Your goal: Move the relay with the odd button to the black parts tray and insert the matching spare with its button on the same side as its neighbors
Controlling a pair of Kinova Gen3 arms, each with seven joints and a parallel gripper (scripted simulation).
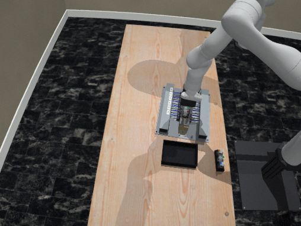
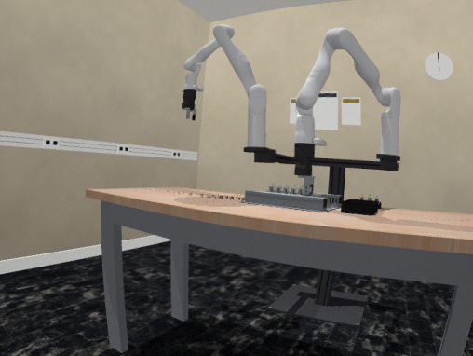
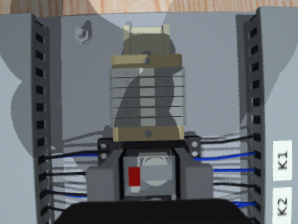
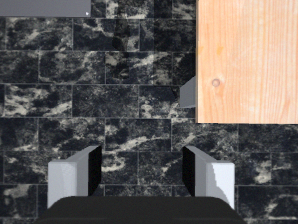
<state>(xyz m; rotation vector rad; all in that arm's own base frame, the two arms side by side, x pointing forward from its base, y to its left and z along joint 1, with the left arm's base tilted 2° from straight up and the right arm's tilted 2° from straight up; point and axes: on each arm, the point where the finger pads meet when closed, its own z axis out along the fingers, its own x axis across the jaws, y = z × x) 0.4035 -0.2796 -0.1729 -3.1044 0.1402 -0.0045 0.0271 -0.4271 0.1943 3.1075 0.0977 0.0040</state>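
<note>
Right now my left hand is 1 cm past the relay panel, 5 cm to the left of it and 4 cm above it. The rest, counted from my left hand: spare rack (14 cm behind, 24 cm to the left, 5 cm below); then black parts tray (5 cm ahead, 20 cm to the left, 5 cm below).
</note>
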